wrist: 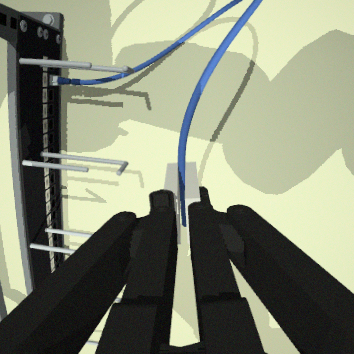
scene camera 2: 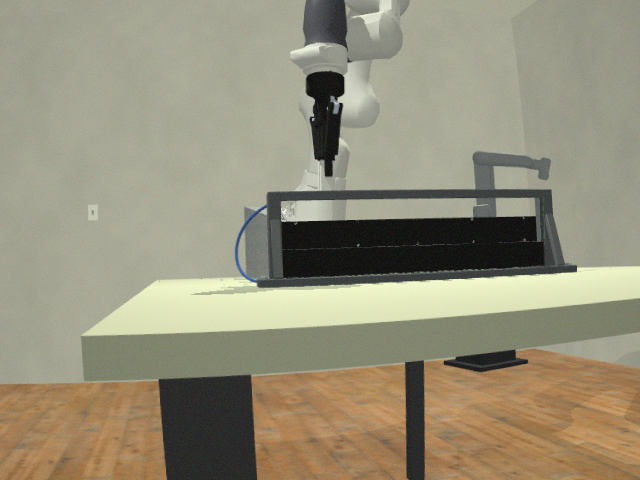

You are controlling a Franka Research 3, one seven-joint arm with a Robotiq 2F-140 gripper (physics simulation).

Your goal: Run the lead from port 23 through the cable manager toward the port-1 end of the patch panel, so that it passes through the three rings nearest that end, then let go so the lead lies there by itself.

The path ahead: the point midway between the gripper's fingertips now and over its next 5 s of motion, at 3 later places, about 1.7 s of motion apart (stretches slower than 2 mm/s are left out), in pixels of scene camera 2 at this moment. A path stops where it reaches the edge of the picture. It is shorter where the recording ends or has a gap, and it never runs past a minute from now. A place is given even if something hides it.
My gripper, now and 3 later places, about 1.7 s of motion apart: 326,195; 403,131; 516,165; 457,71
